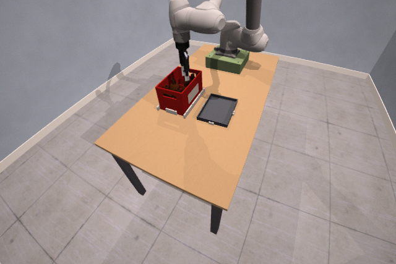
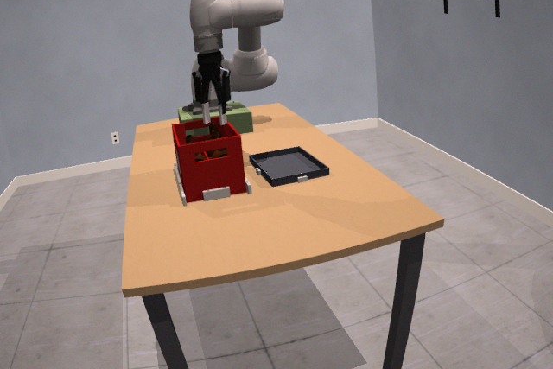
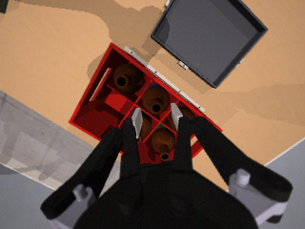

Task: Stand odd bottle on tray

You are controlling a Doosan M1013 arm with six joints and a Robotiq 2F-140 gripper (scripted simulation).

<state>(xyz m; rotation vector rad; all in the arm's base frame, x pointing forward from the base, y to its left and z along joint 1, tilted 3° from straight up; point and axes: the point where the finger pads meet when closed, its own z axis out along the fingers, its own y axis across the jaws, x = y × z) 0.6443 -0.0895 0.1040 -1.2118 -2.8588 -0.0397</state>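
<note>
The red crate lies 13 cm below my hand and 4 cm to the right of it. Also, from my hand: dark grey tray (22 cm to the left, 20 cm below, 1 cm ahead); glass bottle (13 cm below, 9 cm to the right, 9 cm ahead).
</note>
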